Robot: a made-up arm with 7 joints. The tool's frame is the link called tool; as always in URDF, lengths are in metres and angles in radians. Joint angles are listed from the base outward. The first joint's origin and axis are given. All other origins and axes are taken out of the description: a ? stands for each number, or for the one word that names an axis. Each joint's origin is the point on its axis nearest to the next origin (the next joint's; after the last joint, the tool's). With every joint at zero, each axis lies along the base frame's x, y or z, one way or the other. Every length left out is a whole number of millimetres.
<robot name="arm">
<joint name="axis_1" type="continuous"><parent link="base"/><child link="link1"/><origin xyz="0.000 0.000 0.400"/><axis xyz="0 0 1"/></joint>
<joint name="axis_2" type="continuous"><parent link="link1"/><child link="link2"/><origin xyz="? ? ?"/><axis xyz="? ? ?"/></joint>
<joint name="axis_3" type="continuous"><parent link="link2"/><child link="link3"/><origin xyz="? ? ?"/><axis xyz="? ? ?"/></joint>
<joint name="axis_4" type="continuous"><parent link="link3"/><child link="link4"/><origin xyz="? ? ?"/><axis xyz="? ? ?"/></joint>
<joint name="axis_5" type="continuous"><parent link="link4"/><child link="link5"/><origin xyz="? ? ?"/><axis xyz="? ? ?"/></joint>
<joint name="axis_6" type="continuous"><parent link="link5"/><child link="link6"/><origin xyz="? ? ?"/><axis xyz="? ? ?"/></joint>
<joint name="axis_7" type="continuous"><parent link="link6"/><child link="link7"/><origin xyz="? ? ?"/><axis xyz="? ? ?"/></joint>
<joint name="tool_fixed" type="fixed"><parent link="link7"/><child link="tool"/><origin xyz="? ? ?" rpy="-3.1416 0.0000 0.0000"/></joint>
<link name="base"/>
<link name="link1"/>
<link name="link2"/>
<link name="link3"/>
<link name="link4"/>
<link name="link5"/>
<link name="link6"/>
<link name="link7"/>
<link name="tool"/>
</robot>
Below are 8 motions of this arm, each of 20 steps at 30 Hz.
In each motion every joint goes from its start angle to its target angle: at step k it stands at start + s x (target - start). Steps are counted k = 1, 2, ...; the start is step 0. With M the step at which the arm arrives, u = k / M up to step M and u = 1 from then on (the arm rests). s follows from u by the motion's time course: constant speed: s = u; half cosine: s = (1 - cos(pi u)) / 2; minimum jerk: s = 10 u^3 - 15 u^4 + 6 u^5.
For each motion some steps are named. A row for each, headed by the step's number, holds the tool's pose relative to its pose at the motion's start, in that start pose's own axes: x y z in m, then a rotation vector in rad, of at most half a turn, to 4 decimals.
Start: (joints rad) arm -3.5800 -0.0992 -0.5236 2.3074 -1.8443 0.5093 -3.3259
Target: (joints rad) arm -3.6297 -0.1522 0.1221 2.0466 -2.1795 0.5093 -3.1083
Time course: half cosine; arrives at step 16
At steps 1, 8, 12, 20:
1: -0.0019 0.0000 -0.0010 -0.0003 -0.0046 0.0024
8: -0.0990 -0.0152 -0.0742 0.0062 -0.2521 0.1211
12: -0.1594 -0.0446 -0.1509 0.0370 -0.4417 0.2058
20: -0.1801 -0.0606 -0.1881 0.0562 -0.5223 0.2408

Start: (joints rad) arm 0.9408 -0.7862 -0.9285 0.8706 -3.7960 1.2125 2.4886
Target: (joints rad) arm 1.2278 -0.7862 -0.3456 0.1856 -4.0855 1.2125 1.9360
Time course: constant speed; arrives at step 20
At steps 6, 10, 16, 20:
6: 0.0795 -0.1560 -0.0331 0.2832 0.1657 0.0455
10: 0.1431 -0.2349 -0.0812 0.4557 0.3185 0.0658
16: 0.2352 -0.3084 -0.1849 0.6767 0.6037 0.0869
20: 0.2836 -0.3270 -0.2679 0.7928 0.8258 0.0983

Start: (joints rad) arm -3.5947 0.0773 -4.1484 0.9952 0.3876 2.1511 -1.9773
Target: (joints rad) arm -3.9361 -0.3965 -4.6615 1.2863 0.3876 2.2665 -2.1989
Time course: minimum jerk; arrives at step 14
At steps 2, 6, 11, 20:
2: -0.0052 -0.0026 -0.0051 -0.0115 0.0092 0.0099
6: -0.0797 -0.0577 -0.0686 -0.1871 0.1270 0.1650
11: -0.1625 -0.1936 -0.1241 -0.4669 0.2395 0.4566
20: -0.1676 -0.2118 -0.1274 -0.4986 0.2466 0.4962

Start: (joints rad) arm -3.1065 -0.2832 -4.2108 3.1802 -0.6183 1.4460 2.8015
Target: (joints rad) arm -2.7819 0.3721 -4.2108 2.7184 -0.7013 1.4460 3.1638
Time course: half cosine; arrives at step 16
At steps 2, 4, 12, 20:
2: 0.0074 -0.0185 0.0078 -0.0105 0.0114 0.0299
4: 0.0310 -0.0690 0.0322 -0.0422 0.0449 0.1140
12: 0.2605 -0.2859 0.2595 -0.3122 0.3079 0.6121
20: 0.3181 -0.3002 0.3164 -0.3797 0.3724 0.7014

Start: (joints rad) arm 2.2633 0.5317 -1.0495 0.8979 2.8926 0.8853 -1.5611
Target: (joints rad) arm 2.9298 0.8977 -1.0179 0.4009 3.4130 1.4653 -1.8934
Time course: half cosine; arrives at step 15
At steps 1, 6, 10, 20:
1: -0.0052 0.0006 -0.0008 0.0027 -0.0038 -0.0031
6: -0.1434 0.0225 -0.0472 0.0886 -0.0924 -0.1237
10: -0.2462 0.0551 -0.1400 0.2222 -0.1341 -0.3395
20: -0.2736 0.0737 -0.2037 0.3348 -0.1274 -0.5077

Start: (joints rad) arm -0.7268 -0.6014 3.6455 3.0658 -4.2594 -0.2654 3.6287
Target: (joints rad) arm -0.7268 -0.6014 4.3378 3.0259 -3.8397 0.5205 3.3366
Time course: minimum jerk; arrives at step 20
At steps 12, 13, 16, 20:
12: 0.0161 -0.0450 0.0185 0.2393 0.4688 0.5720
13: 0.0204 -0.0476 0.0191 0.2337 0.5295 0.6459
16: 0.0299 -0.0504 0.0198 0.1947 0.6558 0.8062
20: 0.0329 -0.0505 0.0198 0.1740 0.6949 0.8588

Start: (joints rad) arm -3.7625 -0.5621 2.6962 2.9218 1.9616 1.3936 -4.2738
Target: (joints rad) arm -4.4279 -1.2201 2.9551 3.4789 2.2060 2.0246 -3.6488
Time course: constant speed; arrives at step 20
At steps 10, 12, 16, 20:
10: 0.1544 -0.0846 -0.1595 -0.1576 0.0984 0.3664
12: 0.1812 -0.0904 -0.2060 -0.1809 0.1116 0.4327
16: 0.2290 -0.0872 -0.3088 -0.2194 0.1344 0.5533
20: 0.2690 -0.0623 -0.4200 -0.2459 0.1561 0.6562

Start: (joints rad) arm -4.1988 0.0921 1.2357 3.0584 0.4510 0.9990 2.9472
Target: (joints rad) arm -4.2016 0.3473 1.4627 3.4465 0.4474 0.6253 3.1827
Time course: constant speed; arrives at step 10
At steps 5, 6, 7, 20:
5: -0.0277 -0.1005 -0.1218 -0.0068 -0.3888 0.2176
6: -0.0287 -0.1220 -0.1489 -0.0075 -0.4686 0.2617
7: -0.0279 -0.1438 -0.1767 -0.0080 -0.5491 0.3056
20: -0.0147 -0.2094 -0.2640 -0.0082 -0.7954 0.4341

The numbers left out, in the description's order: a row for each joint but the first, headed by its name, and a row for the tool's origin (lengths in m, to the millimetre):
axis_2: xyz 0.000 0.000 0.000, axis 0 1 0
axis_3: xyz 0.000 0.000 0.467, axis 0 0 1
axis_4: xyz 0.044 0.000 0.000, axis 0 -1 0
axis_5: xyz 0.108 0.000 -0.476, axis 0 0 -1
axis_6: xyz 0.000 0.000 0.000, axis 0 1 0
axis_7: xyz 0.046 0.000 -0.059, axis 0 0 -1
tool: xyz 0.000 0.000 0.000

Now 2 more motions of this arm.
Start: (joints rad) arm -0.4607 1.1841 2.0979 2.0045 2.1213 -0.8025 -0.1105
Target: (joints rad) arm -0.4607 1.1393 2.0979 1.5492 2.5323 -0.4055 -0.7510
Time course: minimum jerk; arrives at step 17
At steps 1, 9, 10, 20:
1: 0.0000 0.0005 0.0002 -0.0010 -0.0004 -0.0013
9: 0.0084 0.1399 0.0524 -0.2674 -0.1422 -0.3301
10: 0.0135 0.1671 0.0592 -0.3111 -0.1726 -0.3831
20: 0.0366 0.2516 0.0740 -0.4298 -0.2695 -0.5287

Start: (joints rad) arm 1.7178 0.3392 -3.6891 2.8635 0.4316 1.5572 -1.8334
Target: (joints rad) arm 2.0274 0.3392 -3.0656 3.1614 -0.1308 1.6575 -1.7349
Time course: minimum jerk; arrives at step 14
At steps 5, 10, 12, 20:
5: 0.0067 -0.0033 -0.0270 -0.0421 0.0780 -0.0272
10: -0.0435 -0.0338 -0.0983 -0.1811 0.2736 0.0037
12: -0.0642 -0.0435 -0.1076 -0.2082 0.3151 0.0276
20: -0.0685 -0.0454 -0.1091 -0.2132 0.3232 0.0328

